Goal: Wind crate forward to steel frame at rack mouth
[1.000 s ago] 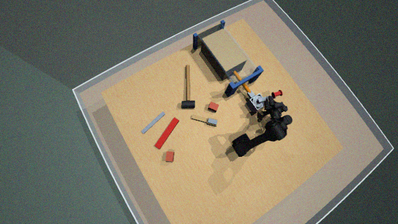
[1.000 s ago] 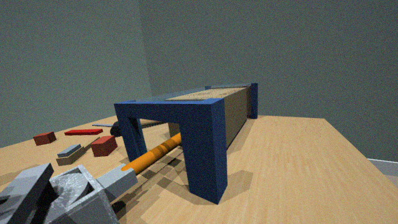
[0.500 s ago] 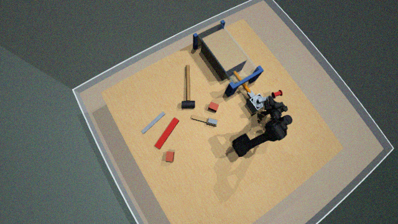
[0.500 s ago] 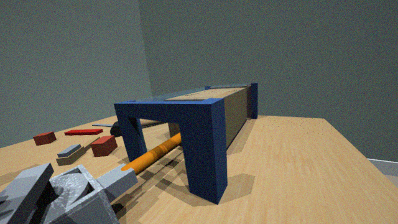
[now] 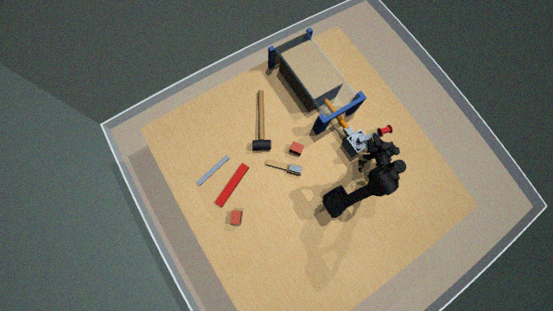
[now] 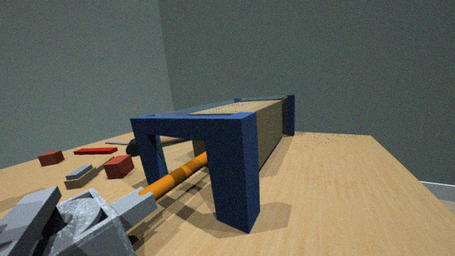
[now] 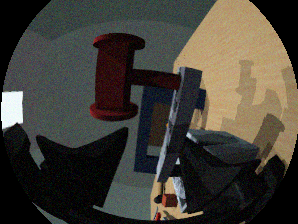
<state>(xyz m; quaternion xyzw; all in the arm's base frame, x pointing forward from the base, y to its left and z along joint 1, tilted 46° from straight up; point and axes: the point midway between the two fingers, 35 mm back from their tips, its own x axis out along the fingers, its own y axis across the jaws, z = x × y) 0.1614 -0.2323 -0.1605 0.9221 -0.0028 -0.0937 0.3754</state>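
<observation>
The red grip is 5 cm to the right of my gripper tip, 2 cm behind it and 2 cm above it. From my gripper tip the other things lie so: brush-like tool 41 cm to the left, 12 cm below, 7 cm ahead; grey winch 10 cm below, 4 cm to the left, 1 cm behind; blue frame 17 cm ahead, 6 cm to the left, 3 cm below.
</observation>
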